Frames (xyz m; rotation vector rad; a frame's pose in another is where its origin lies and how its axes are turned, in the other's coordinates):
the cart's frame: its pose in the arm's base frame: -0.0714 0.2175 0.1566 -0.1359 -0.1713 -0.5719
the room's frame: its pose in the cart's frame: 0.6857 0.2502 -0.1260 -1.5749 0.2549 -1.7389
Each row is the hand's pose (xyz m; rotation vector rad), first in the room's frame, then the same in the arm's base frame.
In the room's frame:
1: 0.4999 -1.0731 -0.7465 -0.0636 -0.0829 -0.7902
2: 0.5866 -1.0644 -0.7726 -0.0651 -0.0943 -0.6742
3: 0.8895 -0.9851 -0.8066 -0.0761 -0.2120 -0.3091
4: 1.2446 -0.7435 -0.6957 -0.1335 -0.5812 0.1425
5: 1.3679 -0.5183 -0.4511 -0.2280 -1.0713 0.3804
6: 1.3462 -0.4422 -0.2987 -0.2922 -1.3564 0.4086
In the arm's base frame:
1: -0.2618 0.9062 0.7704 1.6755 0.0206 2.1803
2: -0.3204 0.8657 0.8269 1.7354 -0.0724 2.2551
3: -0.4718 0.6712 1.0230 -1.9941 0.3832 -2.3683
4: -0.5078 0.2862 1.2403 -2.0378 0.6489 -1.6803
5: -0.3284 -0.0072 1.3270 -2.2146 0.7228 -0.9794
6: -0.1784 -0.0907 1.3307 -2.3439 0.7022 -0.6147

